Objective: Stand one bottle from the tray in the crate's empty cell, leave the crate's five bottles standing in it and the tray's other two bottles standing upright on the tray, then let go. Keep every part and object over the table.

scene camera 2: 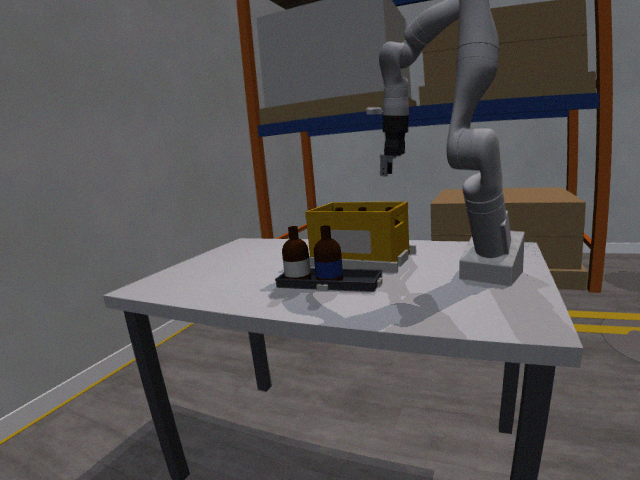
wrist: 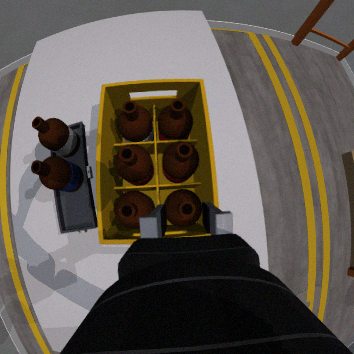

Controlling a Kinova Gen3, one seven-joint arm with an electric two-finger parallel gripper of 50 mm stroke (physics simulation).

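Frame: origin at the arm's base, x down, y back, z left, level; metres.
Seen in the pictures: gripper, fingertip midpoint: (scene camera 2: 386, 174) (wrist: 183, 213); arm's base, link origin: (scene camera 2: 492, 246).
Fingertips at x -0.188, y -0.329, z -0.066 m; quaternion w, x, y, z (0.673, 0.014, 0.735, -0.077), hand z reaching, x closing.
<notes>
Offsets run from my fingertips to a thing's middle. "spot": to the spot under its first point. Level surfaces: height alone.
The yellow crate {dz +0.039, dx +0.181, dy -0.087 m} (scene camera 2: 385, 237) (wrist: 101, 165) stands on the table; in the wrist view each of its cells holds an upright brown bottle. The bottle {dz -0.016, dx +0.183, dy -0.003 m} (wrist: 183, 207) in the cell nearest the gripper on the right stands below my fingertips. My gripper (scene camera 2: 386, 174) (wrist: 183, 213) is open and empty, well above the crate. The black tray {dz +0.264, dx +0.256, dy -0.063 m} (scene camera 2: 356, 283) (wrist: 77, 210) lies beside the crate. A bottle with a white label {dz +0.289, dx +0.186, dy -0.151 m} (scene camera 2: 296, 255) (wrist: 56, 135) and a bottle with a blue label {dz +0.265, dx +0.186, dy -0.060 m} (scene camera 2: 328, 255) (wrist: 59, 174) stand upright on it. The lower parts of the crate's bottles are partly hidden.
The white table {dx +0.269 m} (scene camera 2: 206, 289) (wrist: 150, 50) carries everything, with the arm's base (scene camera 2: 491, 266) at its right in the scene view. Low grey brackets {spot: dz +0.037, dx +0.249, dy +0.061 m} (scene camera 2: 403, 257) stand at the crate's foot. A shelf rack (scene camera 2: 250, 103) and cardboard boxes (scene camera 2: 537, 222) are behind the table.
</notes>
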